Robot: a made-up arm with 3 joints.
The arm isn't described. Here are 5 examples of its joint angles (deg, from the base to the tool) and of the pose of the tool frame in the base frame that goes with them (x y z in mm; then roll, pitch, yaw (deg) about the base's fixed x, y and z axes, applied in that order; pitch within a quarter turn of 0, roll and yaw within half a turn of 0).
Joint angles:
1: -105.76 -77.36 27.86
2: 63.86 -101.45 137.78
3: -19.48 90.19 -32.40
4: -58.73 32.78 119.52
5: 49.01 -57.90 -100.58
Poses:
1: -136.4 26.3 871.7 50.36 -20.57 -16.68
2: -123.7 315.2 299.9 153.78 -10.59 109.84
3: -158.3 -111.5 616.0 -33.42 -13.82 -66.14
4: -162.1 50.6 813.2 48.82 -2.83 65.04
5: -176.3 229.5 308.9 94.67 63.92 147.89
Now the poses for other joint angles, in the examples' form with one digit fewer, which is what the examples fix.
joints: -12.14 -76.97 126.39
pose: -62 -57 388 138.2 54.9 72.3
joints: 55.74 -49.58 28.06
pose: -110 132 239 -138.7 15.3 -11.5
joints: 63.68 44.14 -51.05
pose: -105 118 342 12.9 52.7 -3.7
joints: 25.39 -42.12 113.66
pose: -34 13 382 138.3 -7.2 46.6
